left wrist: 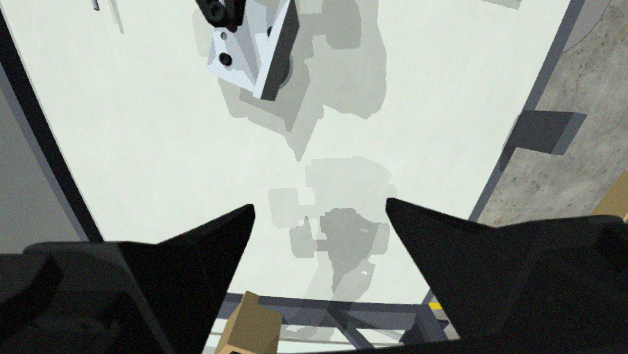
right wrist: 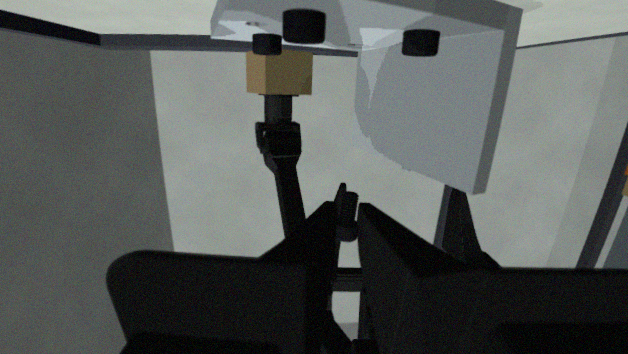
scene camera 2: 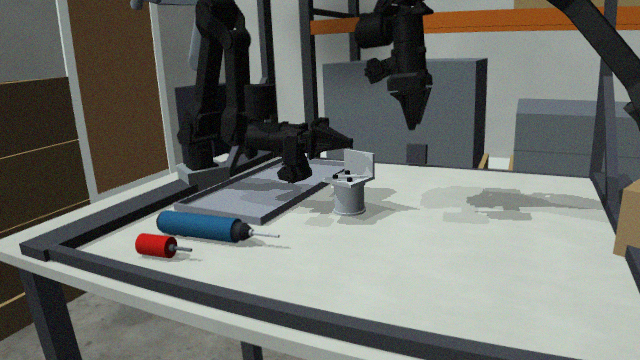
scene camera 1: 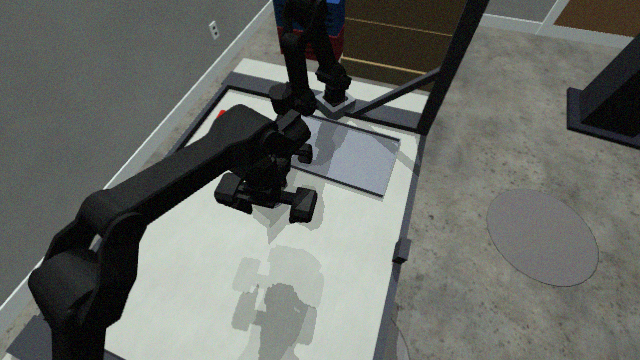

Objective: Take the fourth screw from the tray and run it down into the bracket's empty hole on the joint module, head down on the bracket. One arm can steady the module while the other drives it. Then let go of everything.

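Frame: origin at the left arm's base, x ahead, y left, z up, level; millimetres.
Seen in the pictures: left gripper, fingertip midpoint: [left wrist: 320, 207] [right wrist: 401, 184] [scene camera 2: 414, 126] [scene camera 1: 271, 217]; right gripper, fingertip midpoint: [left wrist: 225, 24] [right wrist: 346, 212] [scene camera 2: 351, 143]; right arm's base at its link origin: [scene camera 2: 202, 166] [scene camera 1: 335, 98].
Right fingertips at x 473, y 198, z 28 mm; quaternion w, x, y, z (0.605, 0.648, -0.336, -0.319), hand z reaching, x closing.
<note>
A point is followed by its place in that frame.
The joint module [scene camera 2: 349, 201] @[x 451, y 226, z -73 mm] stands upright on the table. Its bracket [scene camera 2: 360, 163] @[x 472, y 178, z -13 mm] [left wrist: 246, 65] @[x 459, y 204, z -35 mm] [right wrist: 435, 105] @[x 494, y 182, z -15 mm] carries three seated black screws, such as one screw [left wrist: 225, 59] [right wrist: 304, 26] near the empty hole [left wrist: 223, 35] @[x 469, y 234, z -37 mm] [right wrist: 252, 23] @[x 466, y 232, z -35 mm]. My right gripper [scene camera 2: 352, 144] @[x 473, y 198, z 28 mm] [right wrist: 346, 212] @[x 473, y 198, z 28 mm] is shut on the fourth screw [right wrist: 348, 220] @[x 477, y 200, z 29 mm], above the bracket and beside its upright plate. The screw's thread points to the picture's top in the right wrist view, its head at the bottom. My left gripper [scene camera 1: 270, 215] @[x 413, y 91, z 52 mm] [scene camera 2: 412, 128] @[x 413, y 91, z 52 mm] [left wrist: 320, 207] @[x 413, y 91, z 52 mm] is open and empty, high above the table, away from the module.
The grey tray [scene camera 1: 360, 162] @[x 745, y 121, z -97 mm] [scene camera 2: 225, 201] @[x 686, y 368, z -97 mm] lies beside the module. A blue driver-like tool [scene camera 2: 197, 225] @[x 530, y 490, z -71 mm] and a red one [scene camera 2: 155, 245] @[x 507, y 570, z -76 mm] lie near the table's corner. Dark rails [scene camera 2: 300, 320] @[x 214, y 499, z -87 mm] edge the table. The left arm hides the module in scene camera 1.
</note>
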